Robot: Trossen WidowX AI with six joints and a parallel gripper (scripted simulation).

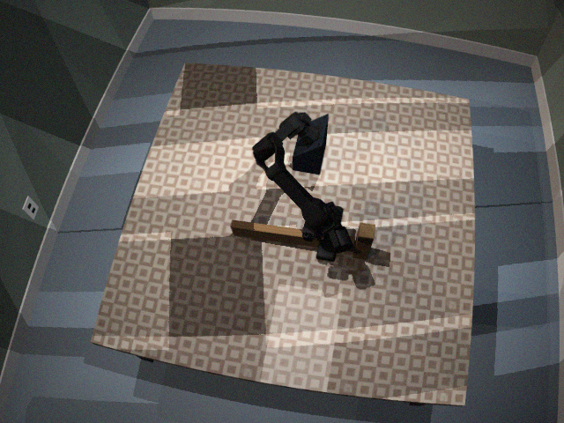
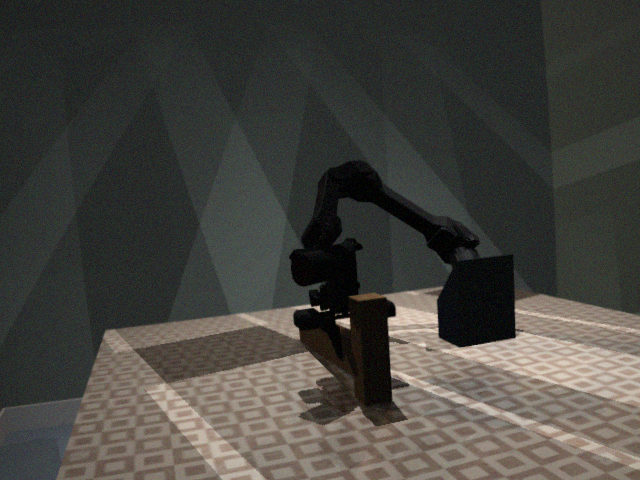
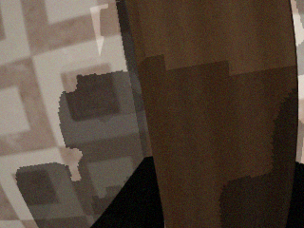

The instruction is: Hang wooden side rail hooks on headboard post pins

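Right now the headboard post is 1 cm ahead of my gripper tip, 11 cm to the left of it and 5 cm above it.
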